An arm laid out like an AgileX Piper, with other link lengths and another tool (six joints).
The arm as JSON. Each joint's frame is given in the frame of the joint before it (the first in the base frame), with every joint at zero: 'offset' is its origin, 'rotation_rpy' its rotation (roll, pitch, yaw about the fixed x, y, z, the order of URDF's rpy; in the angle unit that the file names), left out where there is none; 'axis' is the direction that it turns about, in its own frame. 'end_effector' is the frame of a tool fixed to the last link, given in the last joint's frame.
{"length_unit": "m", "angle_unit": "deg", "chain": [
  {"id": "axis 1", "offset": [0.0, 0.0, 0.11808], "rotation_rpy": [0.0, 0.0, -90.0], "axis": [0.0, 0.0, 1.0]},
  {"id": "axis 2", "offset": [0.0, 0.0, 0.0], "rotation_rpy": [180.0, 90.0, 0.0], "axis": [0.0, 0.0, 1.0]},
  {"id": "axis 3", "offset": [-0.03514, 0.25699, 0.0], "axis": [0.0, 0.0, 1.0]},
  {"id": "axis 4", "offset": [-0.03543, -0.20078, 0.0], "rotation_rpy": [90.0, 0.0, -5.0], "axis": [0.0, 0.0, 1.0]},
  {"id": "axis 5", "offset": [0.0, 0.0, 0.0], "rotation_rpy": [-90.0, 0.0, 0.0], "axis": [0.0, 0.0, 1.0]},
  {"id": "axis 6", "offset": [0.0, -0.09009, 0.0], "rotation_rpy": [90.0, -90.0, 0.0], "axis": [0.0, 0.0, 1.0]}
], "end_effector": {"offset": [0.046, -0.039, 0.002], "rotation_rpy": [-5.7, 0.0, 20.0]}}
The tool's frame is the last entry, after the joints.
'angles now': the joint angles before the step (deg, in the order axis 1, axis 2, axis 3, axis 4, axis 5, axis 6). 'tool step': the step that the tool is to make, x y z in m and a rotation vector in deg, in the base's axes. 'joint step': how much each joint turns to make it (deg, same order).
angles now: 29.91 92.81 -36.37 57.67 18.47 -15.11
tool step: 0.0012 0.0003 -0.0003 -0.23 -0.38 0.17
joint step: 0.00 0.20 -0.32 -0.46 -0.22 0.08
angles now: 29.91 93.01 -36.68 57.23 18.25 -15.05
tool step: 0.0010 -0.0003 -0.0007 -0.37 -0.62 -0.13
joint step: 0.01 0.03 -0.03 -0.35 -0.68 0.07
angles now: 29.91 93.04 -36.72 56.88 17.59 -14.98
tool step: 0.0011 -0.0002 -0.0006 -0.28 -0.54 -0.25
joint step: 0.00 0.04 -0.02 -0.17 -0.66 0.05
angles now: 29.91 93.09 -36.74 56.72 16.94 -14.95
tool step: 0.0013 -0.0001 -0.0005 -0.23 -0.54 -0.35
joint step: 0.01 0.05 -0.04 -0.08 -0.69 0.07
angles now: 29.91 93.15 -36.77 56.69 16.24 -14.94
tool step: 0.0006 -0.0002 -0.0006 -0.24 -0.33 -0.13
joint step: 0.01 0.05 0.01 -0.19 -0.44 0.07
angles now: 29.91 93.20 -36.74 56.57 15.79 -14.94
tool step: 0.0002 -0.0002 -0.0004 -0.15 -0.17 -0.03
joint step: 0.00 0.02 0.03 -0.10 -0.22 -0.01
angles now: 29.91 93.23 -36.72 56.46 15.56 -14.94
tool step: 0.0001 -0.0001 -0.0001 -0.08 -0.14 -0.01
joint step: 0.01 -0.02 0.01 -0.09 -0.14 0.02
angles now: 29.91 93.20 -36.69 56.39 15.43 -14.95
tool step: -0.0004 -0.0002 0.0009 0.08 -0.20 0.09
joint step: 0.00 -0.26 0.03 -0.09 0.04 0.00
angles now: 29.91 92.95 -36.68 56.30 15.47 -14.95
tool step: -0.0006 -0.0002 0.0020 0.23 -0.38 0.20
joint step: -0.01 -0.49 -0.03 -0.11 0.16 -0.05
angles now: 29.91 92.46 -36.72 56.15 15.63 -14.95
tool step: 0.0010 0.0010 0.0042 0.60 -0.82 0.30
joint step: 0.01 -0.52 -0.65 -0.10 0.32 -0.05
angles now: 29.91 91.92 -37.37 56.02 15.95 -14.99
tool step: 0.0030 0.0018 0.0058 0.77 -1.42 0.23
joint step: -0.02 -0.49 -1.21 -0.19 0.16 -0.02
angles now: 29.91 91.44 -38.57 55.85 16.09 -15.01
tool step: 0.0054 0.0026 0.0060 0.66 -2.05 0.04
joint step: 0.01 -0.17 -1.71 -0.27 -0.38 -0.06
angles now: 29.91 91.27 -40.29 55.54 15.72 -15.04
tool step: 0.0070 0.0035 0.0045 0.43 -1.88 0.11
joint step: 0.02 0.53 -2.09 -0.32 -0.44 -0.14
